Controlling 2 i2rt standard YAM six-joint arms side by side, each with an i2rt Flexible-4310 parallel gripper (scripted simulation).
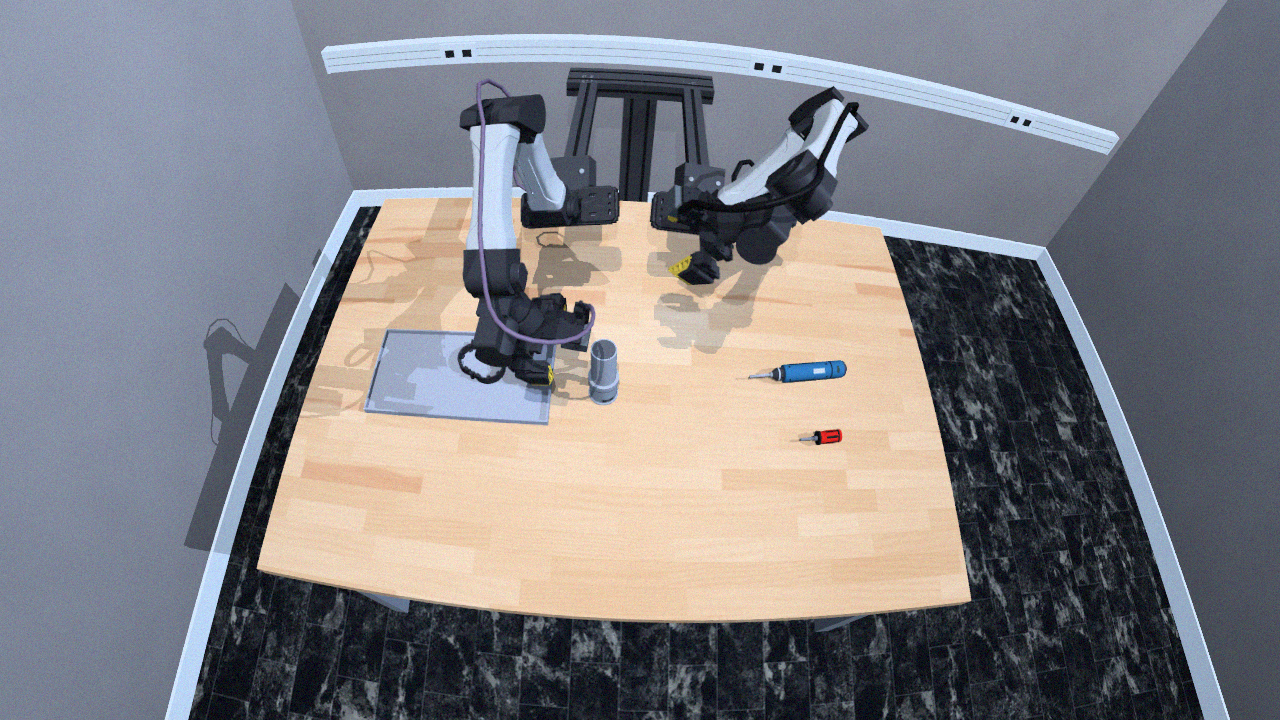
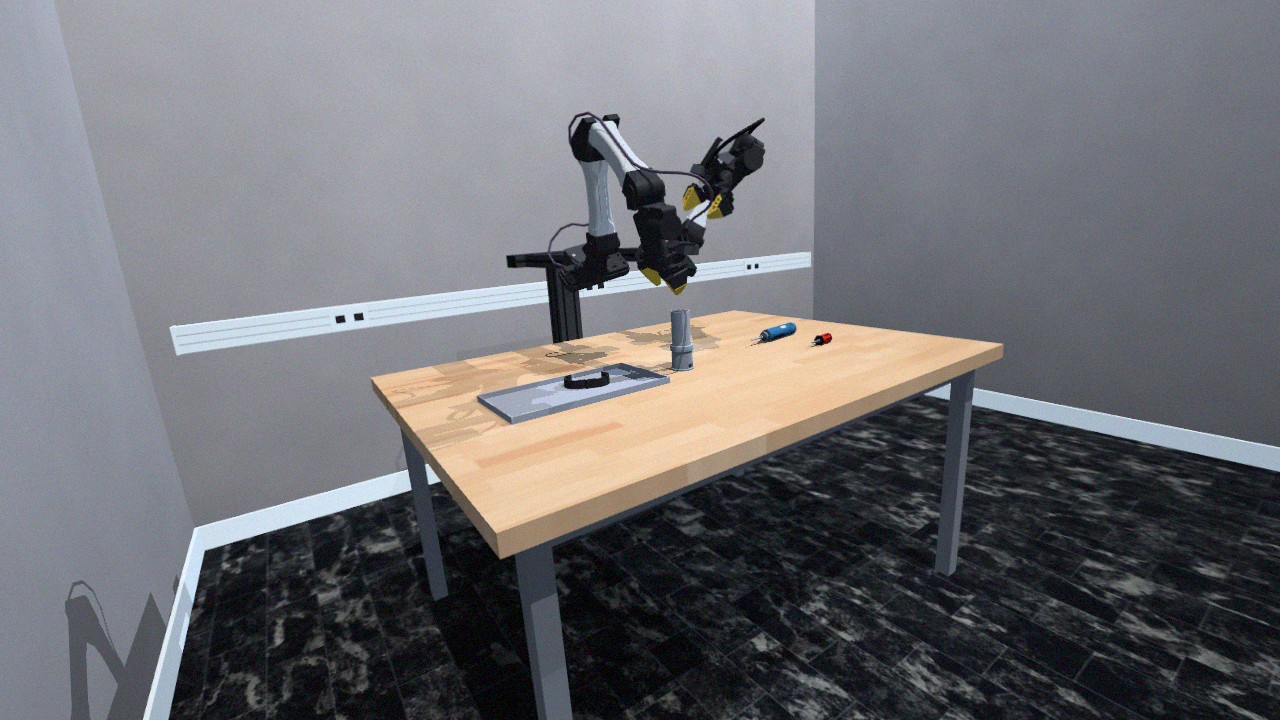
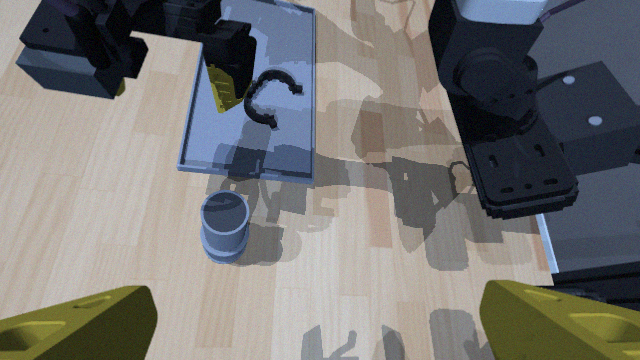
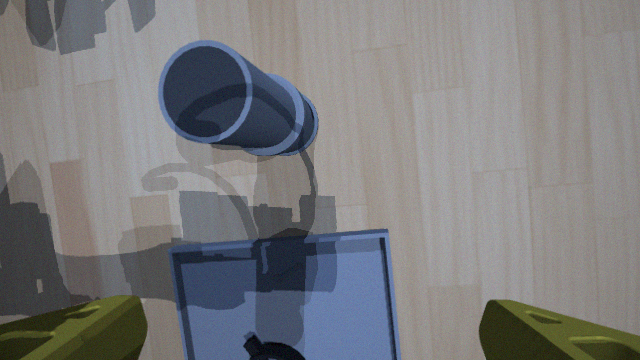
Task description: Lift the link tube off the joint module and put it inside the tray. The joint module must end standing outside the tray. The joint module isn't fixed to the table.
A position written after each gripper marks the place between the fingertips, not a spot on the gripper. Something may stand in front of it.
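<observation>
A tray [image 1: 417,371] appears in the scene; image 2 also shows the tray [image 2: 522,403], as do image 3, with the tray [image 3: 211,141], and image 4, with the tray [image 4: 344,294]. The blue electric screwdriver [image 1: 796,372] is visible too, but it is out of frame in image 3, and in image 4 the screwdriver is out of frame as well. A grey link tube [image 2: 680,319], a black clamp ring [image 3: 268,75] and a joint module [image 4: 310,130] can also be seen. The robot's right gripper [image 2: 668,289] is in view, and image 3 shows the right gripper [image 3: 171,101] too, as does image 4, with the right gripper [image 4: 314,314]. The left gripper [image 1: 669,244] is visible as well, and image 3 again shows the left gripper [image 3: 317,298].
</observation>
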